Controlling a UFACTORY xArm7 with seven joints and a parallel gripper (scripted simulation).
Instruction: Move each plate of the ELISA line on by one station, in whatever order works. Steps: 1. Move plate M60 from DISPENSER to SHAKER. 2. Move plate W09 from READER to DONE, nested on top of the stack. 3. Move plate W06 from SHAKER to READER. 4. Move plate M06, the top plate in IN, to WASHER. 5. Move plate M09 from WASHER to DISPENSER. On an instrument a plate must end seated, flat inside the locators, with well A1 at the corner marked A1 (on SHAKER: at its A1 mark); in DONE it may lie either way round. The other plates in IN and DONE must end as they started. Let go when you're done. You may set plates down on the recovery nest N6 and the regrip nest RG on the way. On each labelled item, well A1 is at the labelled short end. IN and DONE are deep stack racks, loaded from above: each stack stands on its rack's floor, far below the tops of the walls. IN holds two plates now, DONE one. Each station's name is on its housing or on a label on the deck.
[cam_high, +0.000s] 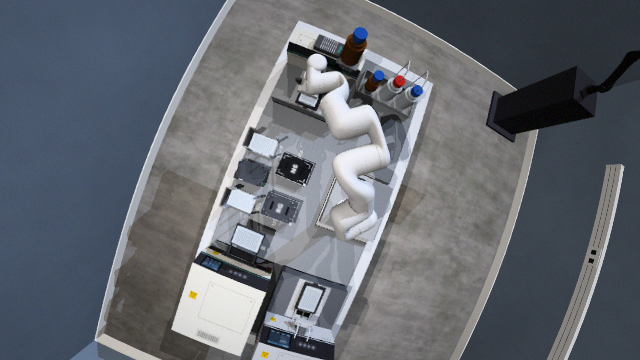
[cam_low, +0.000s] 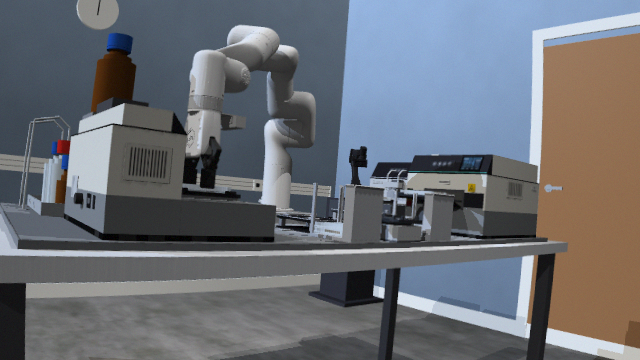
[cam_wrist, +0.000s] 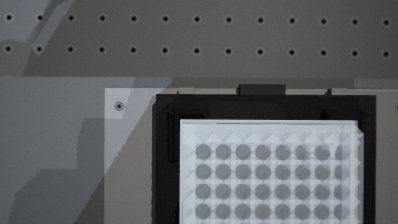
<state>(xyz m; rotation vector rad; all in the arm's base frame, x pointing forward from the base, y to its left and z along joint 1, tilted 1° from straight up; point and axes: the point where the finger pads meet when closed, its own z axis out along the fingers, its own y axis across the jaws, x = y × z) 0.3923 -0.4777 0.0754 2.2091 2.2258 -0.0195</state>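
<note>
Now: the plate M60 10 mm below my hand. The rest, counted from my hand: black nest N6: 70 mm behind, 380 mm to the left, 70 mm below; brown bottle: 110 mm behind, 180 mm to the right, 180 mm above; grey regrip nest RG: 70 mm behind, 580 mm to the left, 50 mm below.
</note>
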